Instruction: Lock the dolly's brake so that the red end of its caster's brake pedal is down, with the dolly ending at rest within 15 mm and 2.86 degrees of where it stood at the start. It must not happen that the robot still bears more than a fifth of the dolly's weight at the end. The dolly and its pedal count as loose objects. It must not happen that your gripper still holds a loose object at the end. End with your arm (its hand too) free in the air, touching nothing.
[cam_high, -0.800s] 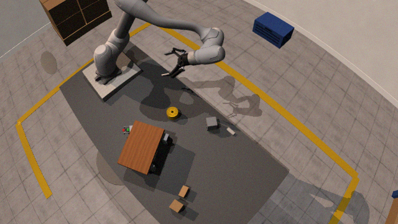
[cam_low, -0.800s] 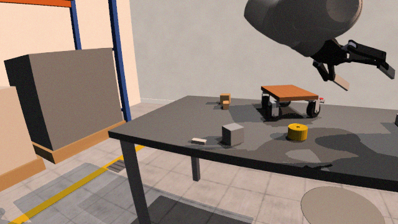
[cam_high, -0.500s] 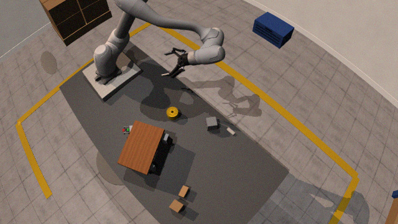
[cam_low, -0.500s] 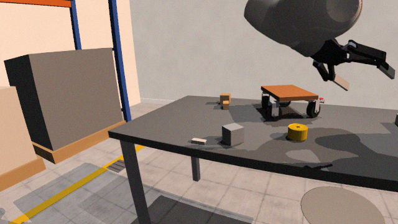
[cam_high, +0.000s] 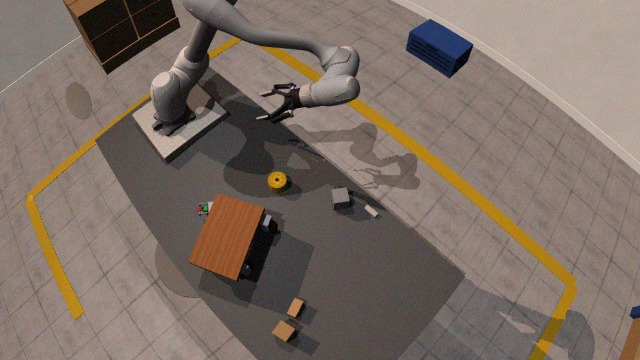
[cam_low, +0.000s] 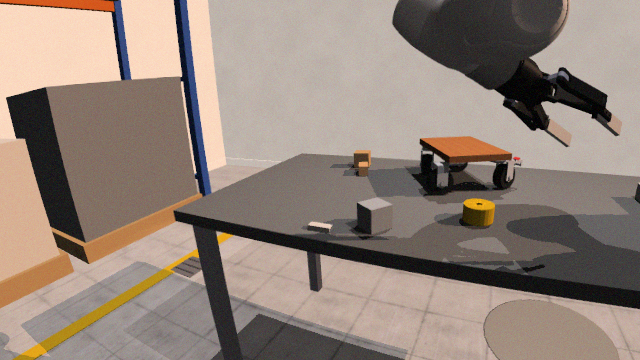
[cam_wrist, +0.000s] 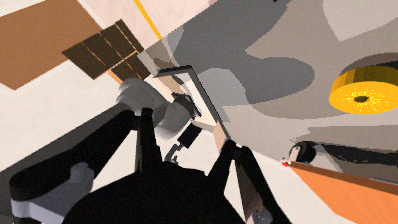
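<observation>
Right now my hand is 43 cm to the left of the brake pedal, 17 cm above it and 11 cm short of it. From my hand the other things lie so: grey cube: 42 cm ahead, 22 cm below, 3 cm to the left; yellow cylinder: 23 cm below, 19 cm ahead, 11 cm to the right; small pale block: 54 cm ahead, 25 cm below, 9 cm to the left.
</observation>
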